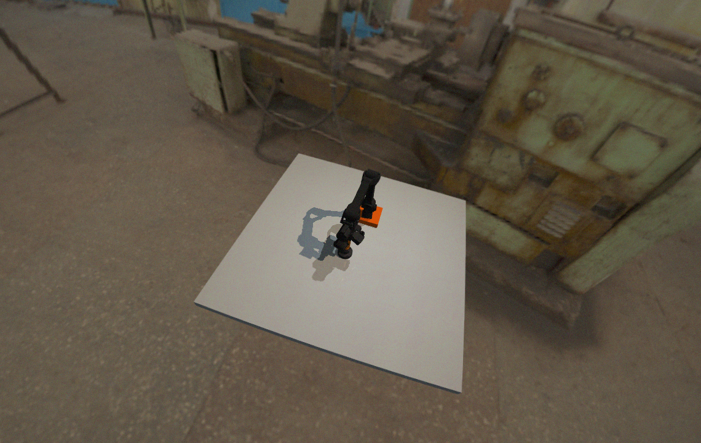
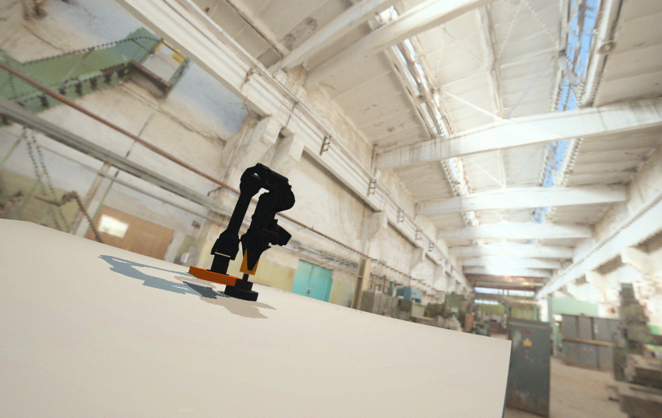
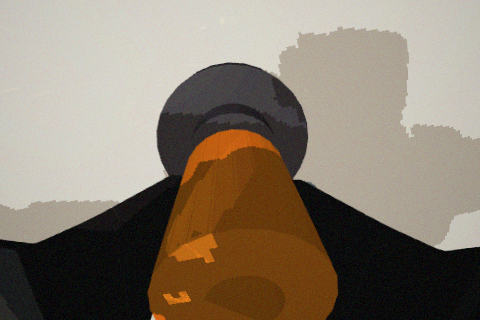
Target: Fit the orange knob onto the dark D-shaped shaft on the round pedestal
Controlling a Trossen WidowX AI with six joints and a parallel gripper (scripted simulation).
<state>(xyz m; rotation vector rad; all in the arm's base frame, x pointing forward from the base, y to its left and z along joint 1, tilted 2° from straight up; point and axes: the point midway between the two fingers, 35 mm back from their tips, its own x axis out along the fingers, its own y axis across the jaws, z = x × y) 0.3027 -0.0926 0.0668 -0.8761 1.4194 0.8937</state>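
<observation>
The orange knob lies 2 cm above my gripper tip. From my gripper tip the other things lie so: dark round pedestal: 4 cm below.
</observation>
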